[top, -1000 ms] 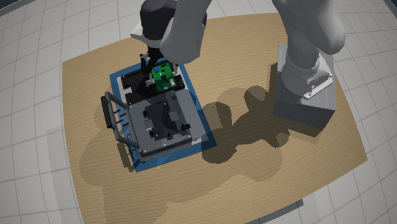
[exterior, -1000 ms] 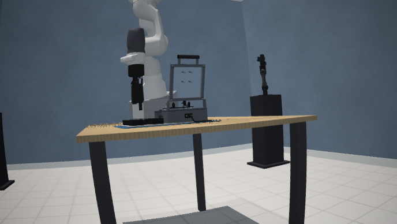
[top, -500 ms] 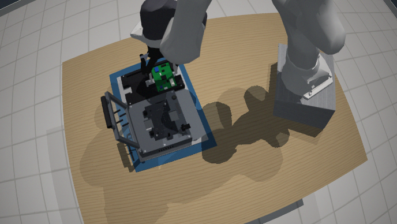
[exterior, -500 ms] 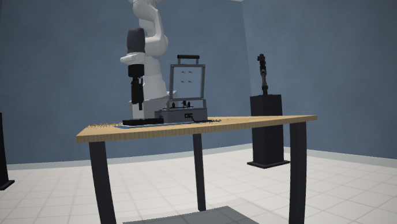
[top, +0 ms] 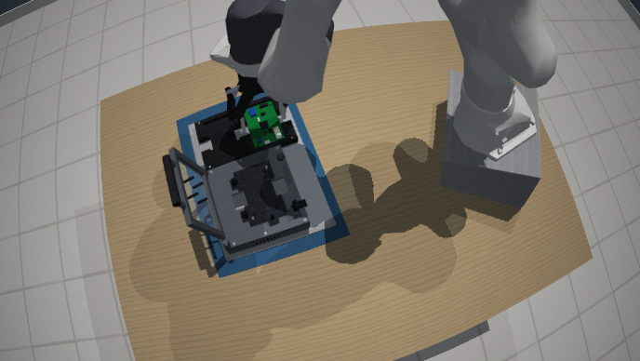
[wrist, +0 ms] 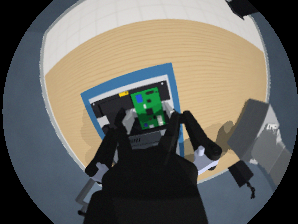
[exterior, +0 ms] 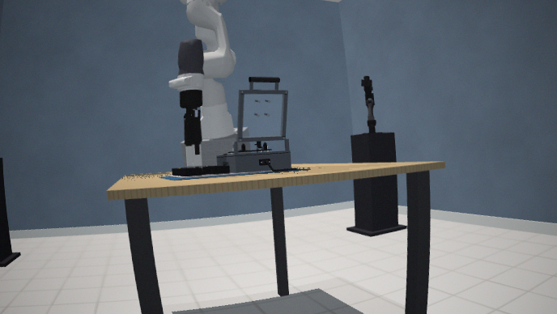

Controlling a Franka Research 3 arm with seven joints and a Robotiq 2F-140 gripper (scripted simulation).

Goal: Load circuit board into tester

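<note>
Right now my hand is 40 mm above the green circuit board. From my hand the other things lie so: black post: 20 mm behind, 230 mm to the left, 30 mm above; see-through lid: 170 mm ahead, 190 mm to the left, 130 mm above.
</note>
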